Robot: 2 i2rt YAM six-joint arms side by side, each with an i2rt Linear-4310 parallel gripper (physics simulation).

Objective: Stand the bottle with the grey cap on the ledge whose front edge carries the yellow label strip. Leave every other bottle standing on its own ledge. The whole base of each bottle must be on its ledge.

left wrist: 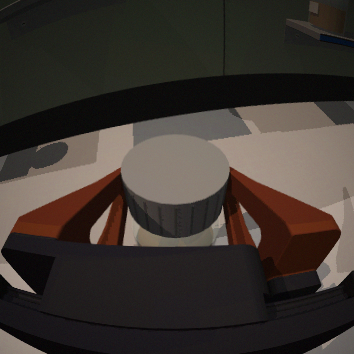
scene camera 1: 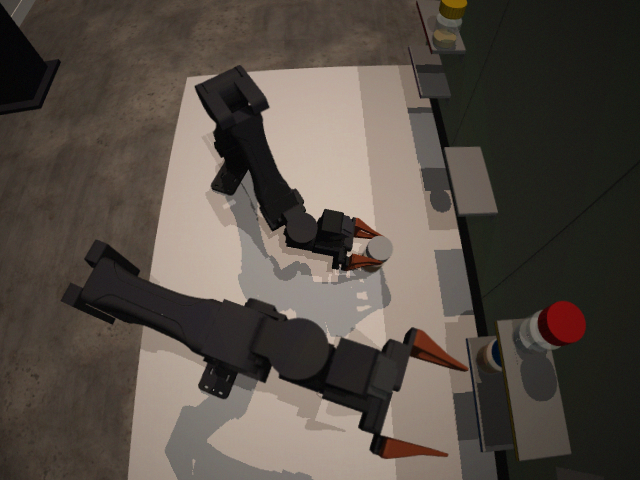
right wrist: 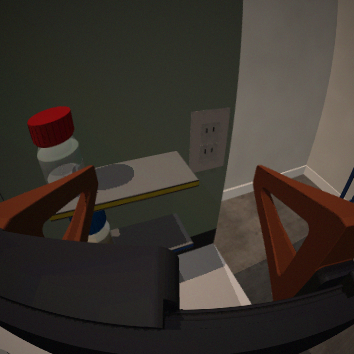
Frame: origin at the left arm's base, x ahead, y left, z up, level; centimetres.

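Seen in the pictures: left gripper, fingertip midpoint: point(left wrist: 174, 174) point(scene camera 1: 382, 250); right gripper, fingertip midpoint: point(scene camera 1: 457, 411) point(right wrist: 175, 173); left arm's base at its link origin: point(scene camera 1: 238, 163).
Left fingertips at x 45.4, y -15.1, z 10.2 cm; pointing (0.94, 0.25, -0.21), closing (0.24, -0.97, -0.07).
Observation:
Offsets run from my left fingertips to a thing's top centre. "*": to the spot under its first point.
The bottle with the grey cap {dx -1.3, dy +0.0, dz +2.1 cm} point(scene camera 1: 378, 249) point(left wrist: 175, 172) is upright between the fingers of my left gripper point(scene camera 1: 369, 248) point(left wrist: 174, 174), which is shut on it over the white table. Whether its base touches the table I cannot tell. The yellow-labelled ledge {dx +28.1, dy -20.8, dz +19.3 cm} point(scene camera 1: 540, 423) point(right wrist: 155, 172) is on the wall at the lower right of the scene view. A red-capped bottle {dx +25.9, dy -14.1, dz +29.8 cm} point(scene camera 1: 560, 324) point(right wrist: 52, 130) stands at one end of it. My right gripper point(scene camera 1: 454, 413) point(right wrist: 175, 173) is open and empty, in front of this ledge.
A blue-labelled ledge {dx +28.1, dy -20.8, dz +5.3 cm} point(scene camera 1: 493, 421) point(right wrist: 157, 235) point(left wrist: 302, 31) with a blue-capped bottle {dx +25.3, dy -15.7, dz +15.8 cm} point(scene camera 1: 488, 356) point(right wrist: 102, 230) is below the yellow-labelled one. A plain ledge {dx +12.0, dy +15.8, dz +12.3 cm} point(scene camera 1: 471, 180) is on the wall farther up the picture. A yellow-capped bottle {* dx -1.8, dy +43.0, dz +25.9 cm} point(scene camera 1: 448, 23) stands on a ledge at the top right.

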